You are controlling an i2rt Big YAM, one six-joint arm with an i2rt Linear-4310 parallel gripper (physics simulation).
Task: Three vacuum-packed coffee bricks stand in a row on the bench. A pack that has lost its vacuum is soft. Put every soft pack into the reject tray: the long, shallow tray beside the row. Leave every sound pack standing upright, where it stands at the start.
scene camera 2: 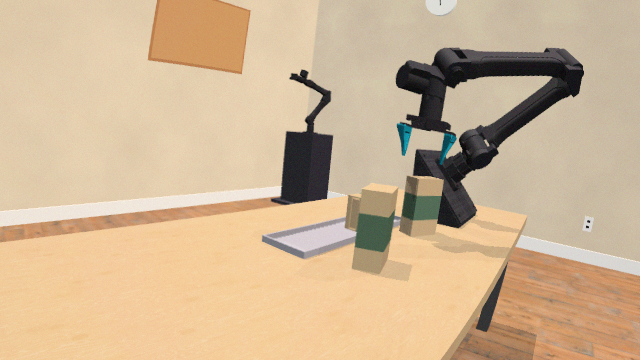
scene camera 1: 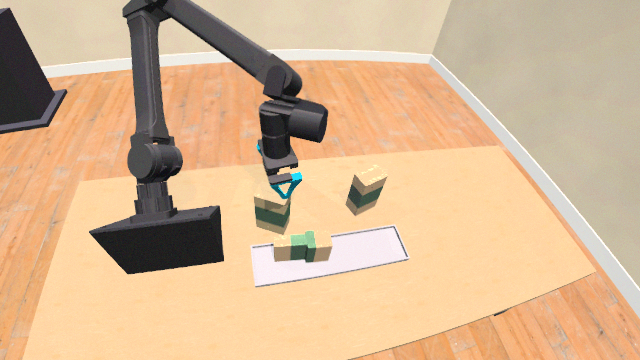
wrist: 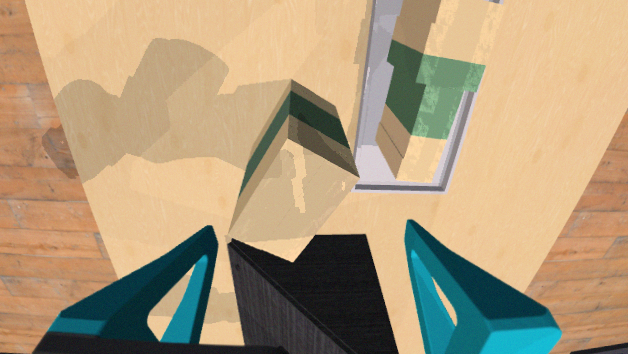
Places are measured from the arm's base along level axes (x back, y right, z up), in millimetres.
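Pixels of known places: gripper, fingertip midpoint: (scene camera 2: 421, 160) (scene camera 1: 280, 183) (wrist: 308, 232); arm's base, origin of the base link: (scene camera 2: 447, 174) (scene camera 1: 156, 217).
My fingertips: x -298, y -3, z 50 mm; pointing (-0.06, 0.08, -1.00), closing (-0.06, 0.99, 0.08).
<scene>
For each thing: its middle in the pictures, then the offset to it from my fingertips. Level surfaces: height alone.
- reject tray, body centre: (scene camera 2: 345, 235) (scene camera 1: 331, 256) dx -115, dy +121, dz -190 mm
- second pack, body centre: (wrist: 291, 157) (scene camera 2: 421, 205) (scene camera 1: 272, 209) dx +16, dy -10, dz -112 mm
- third pack, body centre: (scene camera 2: 376, 227) (scene camera 1: 365, 191) dx -256, dy -18, dz -112 mm
- bench, its level: dz -182 mm
One pack (scene camera 1: 302, 249) (scene camera 2: 352, 212) (wrist: 445, 95), tan with a green band and uneven, stepped sides, lies on its side in the left part of the reject tray (scene camera 1: 370, 250) (scene camera 2: 312, 240) (wrist: 400, 188). A second pack (scene camera 1: 271, 215) (scene camera 2: 421, 207) (wrist: 295, 190) stands upright beside the tray's left end, nearest the arm base. A third pack (scene camera 1: 365, 196) (scene camera 2: 375, 225) stands upright behind the tray's right part; it does not show in the wrist view. My gripper (scene camera 1: 276, 186) (scene camera 2: 423, 159) (wrist: 308, 232) is open and empty above the second pack, whose top shows between and beyond the fingertips in the wrist view.
The black arm base (scene camera 1: 165, 240) (scene camera 2: 452, 202) (wrist: 335, 280) stands on the bench (scene camera 1: 475, 225) (scene camera 2: 175, 290), left of the second pack in scene camera 1. Another small arm on a black pedestal (scene camera 2: 306, 167) stands off the bench in the background.
</scene>
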